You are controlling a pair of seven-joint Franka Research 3 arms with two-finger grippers.
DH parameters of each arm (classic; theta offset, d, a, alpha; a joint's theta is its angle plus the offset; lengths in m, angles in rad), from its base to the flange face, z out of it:
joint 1: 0 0.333 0 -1.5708
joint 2: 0 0 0 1.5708
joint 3: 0 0.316 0.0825 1.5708
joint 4: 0 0 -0.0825 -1.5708
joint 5: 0 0.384 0 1.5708
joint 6: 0 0 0.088 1.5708
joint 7: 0 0.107 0 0
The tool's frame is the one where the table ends.
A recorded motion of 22 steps. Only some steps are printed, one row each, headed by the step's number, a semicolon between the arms.
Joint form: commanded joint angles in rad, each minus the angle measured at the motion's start. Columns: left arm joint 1, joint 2, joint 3, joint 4, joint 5, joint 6, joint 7; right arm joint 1, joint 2, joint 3, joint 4, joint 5, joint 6, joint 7.
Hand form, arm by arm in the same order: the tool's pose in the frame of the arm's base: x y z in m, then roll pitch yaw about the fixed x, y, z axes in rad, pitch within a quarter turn. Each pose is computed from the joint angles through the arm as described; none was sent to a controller.
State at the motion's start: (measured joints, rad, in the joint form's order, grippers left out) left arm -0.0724 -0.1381 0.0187 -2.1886 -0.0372 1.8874 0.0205; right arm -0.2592 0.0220 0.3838 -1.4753 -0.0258 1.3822 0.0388
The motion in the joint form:
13: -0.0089 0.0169 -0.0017 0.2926 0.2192 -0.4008 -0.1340; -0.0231 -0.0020 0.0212 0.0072 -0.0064 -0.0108 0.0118
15: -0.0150 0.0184 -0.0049 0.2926 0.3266 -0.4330 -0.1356; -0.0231 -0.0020 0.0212 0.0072 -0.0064 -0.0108 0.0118
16: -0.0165 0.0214 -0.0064 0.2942 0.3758 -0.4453 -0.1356; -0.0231 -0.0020 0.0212 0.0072 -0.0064 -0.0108 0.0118
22: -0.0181 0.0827 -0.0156 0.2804 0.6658 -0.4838 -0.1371; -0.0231 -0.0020 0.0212 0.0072 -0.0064 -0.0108 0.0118
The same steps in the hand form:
13: 0.4911 -0.0106 0.5338 -2.9264 0.2643 0.0665; 0.5358 0.0596 0.6456 3.1114 0.1136 0.0662
15: 0.4887 -0.0024 0.5343 -2.8111 0.2814 0.0752; 0.5358 0.0596 0.6456 3.1114 0.1136 0.0662
16: 0.4887 0.0019 0.5348 -2.7584 0.2869 0.0806; 0.5358 0.0596 0.6456 3.1114 0.1136 0.0662
22: 0.5001 0.0271 0.5129 -2.4404 0.3419 0.1170; 0.5358 0.0596 0.6456 3.1114 0.1136 0.0662

